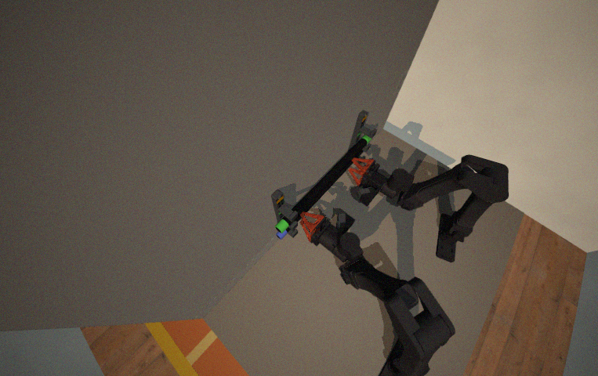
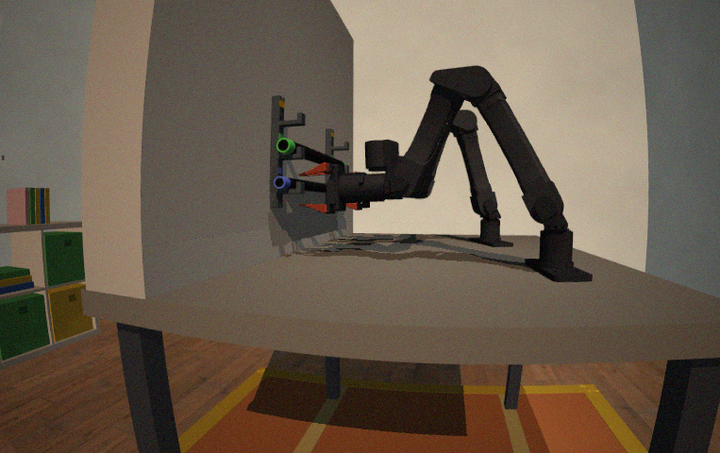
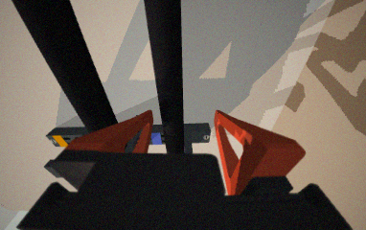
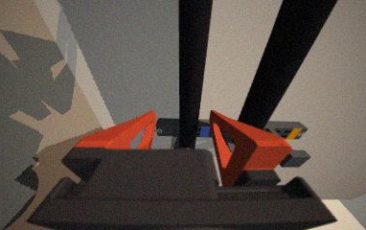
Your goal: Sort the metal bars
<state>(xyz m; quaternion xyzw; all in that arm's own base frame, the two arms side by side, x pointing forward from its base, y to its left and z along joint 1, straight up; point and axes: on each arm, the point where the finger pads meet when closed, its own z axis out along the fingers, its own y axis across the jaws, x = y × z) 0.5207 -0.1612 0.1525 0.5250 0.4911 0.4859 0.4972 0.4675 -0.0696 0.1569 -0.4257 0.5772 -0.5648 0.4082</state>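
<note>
Now: the blue-ended bar 3 cm ahead of my right hand, 14 cm to the left of it and 1 cm above it. Also, from my right hand: green-ended bar: 3 cm ahead, 16 cm to the left, 9 cm above; then grey wall panel: 13 cm ahead, 15 cm to the left, 27 cm above.
</note>
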